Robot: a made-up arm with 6 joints.
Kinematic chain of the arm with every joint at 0, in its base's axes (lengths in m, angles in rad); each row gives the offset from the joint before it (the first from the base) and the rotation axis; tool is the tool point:
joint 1: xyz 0 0 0.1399 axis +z
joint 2: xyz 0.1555 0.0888 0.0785 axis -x
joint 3: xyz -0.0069 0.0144 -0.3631 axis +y
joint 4: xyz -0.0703 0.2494 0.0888 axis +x
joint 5: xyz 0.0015 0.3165 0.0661 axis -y
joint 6: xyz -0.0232 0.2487 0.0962 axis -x
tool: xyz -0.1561 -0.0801 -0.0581
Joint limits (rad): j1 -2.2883..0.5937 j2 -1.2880..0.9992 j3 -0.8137..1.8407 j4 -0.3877..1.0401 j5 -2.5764..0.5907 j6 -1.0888..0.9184
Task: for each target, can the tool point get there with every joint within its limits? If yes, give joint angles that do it. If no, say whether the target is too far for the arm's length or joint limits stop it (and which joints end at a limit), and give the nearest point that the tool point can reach.
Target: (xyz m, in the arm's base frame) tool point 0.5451 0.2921 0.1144
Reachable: yes | joints -0.9102 0.5263 -0.2834 0.7119 -2.0680 0.6875
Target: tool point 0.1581 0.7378 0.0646
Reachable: yes | joints -0.1933 0.3079 0.1469 0.2217 -0.5252 0.2283
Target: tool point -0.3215 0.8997 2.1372
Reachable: no: too far | nearest point -0.1459 0.6280 0.9993 | short by 1.183 m
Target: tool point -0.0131 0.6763 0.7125
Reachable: yes | joints 0.0488 -0.8167 -0.0228 -0.1327 -0.9083 0.3795
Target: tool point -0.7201 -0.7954 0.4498
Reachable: no: joint limits stop it (at a limit: joint 1, joint 2, joint 4, joint 6) | nearest point -0.3636 -0.7062 0.5504 | short by 0.381 m
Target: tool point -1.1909 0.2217 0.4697
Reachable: no: joint limits stop it (at a limit: joint 1, joint 3, joint 6) | nearest point -0.7372 0.3080 0.4095 | short by 0.466 m
